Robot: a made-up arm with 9 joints. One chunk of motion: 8 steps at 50 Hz.
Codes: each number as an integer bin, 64 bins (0 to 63) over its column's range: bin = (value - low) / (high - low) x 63, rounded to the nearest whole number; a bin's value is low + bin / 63 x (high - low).
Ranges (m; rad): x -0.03..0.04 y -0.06..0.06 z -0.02..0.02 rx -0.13..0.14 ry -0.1..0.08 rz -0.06..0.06
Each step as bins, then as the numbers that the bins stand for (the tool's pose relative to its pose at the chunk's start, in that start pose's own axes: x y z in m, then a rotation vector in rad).
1 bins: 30 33 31 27 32 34
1 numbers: 0.0033 0.0029 -0.0003 -0.0143 -0.0086 0.0048
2 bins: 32 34 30 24 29 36
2 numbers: 0.0056 0.0048 -0.0010 -0.0271 -0.0171 0.0086
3 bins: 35 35 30 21 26 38
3 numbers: 0.0089 0.0067 -0.0010 -0.0400 -0.0257 0.0124
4 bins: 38 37 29 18 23 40
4 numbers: 0.0122 0.0105 -0.0016 -0.0529 -0.0343 0.0162
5 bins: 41 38 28 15 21 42
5 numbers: 0.0156 0.0124 -0.0022 -0.0657 -0.0400 0.0200
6 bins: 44 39 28 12 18 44
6 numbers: 0.0189 0.0143 -0.0022 -0.0786 -0.0486 0.0238
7 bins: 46 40 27 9 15 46
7 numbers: 0.0211 0.0162 -0.0029 -0.0914 -0.0571 0.0276
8 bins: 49 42 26 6 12 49
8 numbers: 0.0244 0.0200 -0.0035 -0.1043 -0.0657 0.0333
